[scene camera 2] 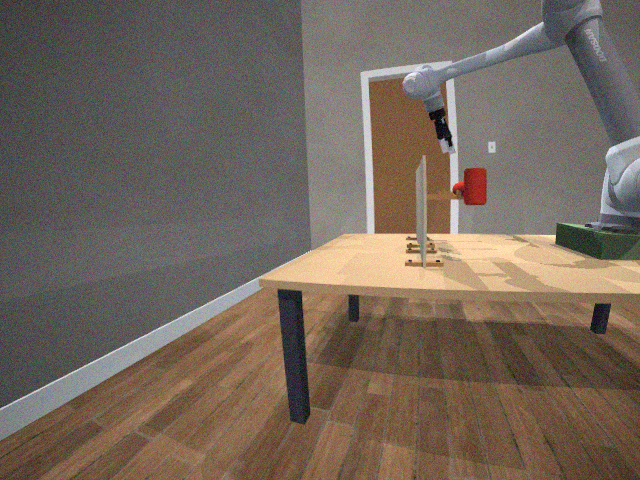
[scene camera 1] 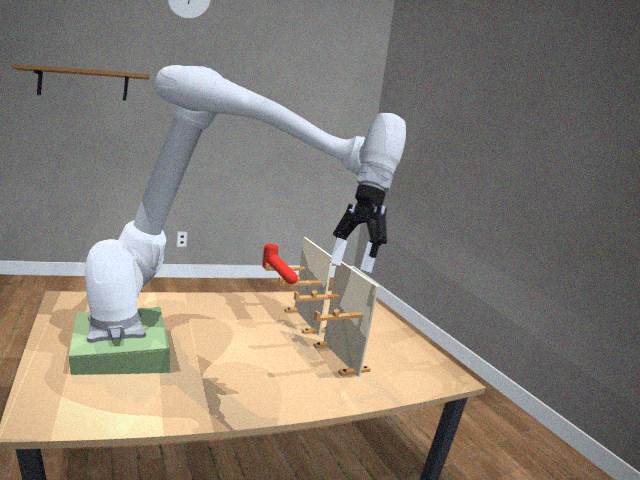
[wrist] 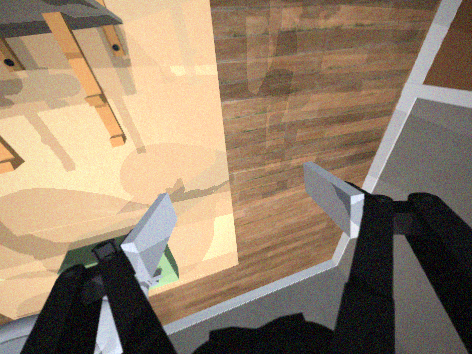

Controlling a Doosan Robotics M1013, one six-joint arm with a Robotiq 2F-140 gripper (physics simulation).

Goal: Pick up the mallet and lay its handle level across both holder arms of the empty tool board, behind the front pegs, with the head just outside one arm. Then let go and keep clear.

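Frame: origin at the arm's base, x left, y up, z ahead, level; metres.
Seen in the pictures: gripper, fingertip midpoint: (scene camera 2: 448, 153) (scene camera 1: 349, 267) (wrist: 238, 191); arm's base, link origin: (scene camera 2: 622, 231) (scene camera 1: 115, 327).
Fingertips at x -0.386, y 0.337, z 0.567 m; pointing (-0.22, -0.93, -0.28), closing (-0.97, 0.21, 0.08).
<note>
Offsets run from my fingertips to a thing's top centre. "spot": to the spot under its first point. Level surfaces: height alone.
The red mallet @(dx +0.543, dy -0.143, dz +0.041 m) (scene camera 1: 283, 267) (scene camera 2: 475, 186) rests on the two arms of the far tool board (scene camera 1: 314, 271) in scene camera 1, its head beyond the outer arm and its handle across both. The nearer tool board (scene camera 1: 356, 297) is empty. Its two orange holder arms (scene camera 1: 348, 315) (wrist: 82, 70) stick out, each with a small peg near the front; the second arm shows by its tip in the wrist view. My gripper (scene camera 1: 351, 267) (scene camera 2: 448, 149) (wrist: 238, 191) is open and empty, at about the height of the boards' tops, clear of the mallet. The mallet does not show in the wrist view.
Both boards stand upright on small wooden feet @(spot: dx +0.114, dy -0.398, dz +0.159 m) (scene camera 1: 354, 370) on the wooden table @(dy -0.410 m) (scene camera 1: 248, 403) (scene camera 2: 351, 281). The green base block (scene camera 1: 118, 359) (scene camera 2: 594, 241) (wrist: 170, 267) carries the arm. A grey wall (scene camera 1: 542, 180) stands beyond the table's edge behind the boards.
</note>
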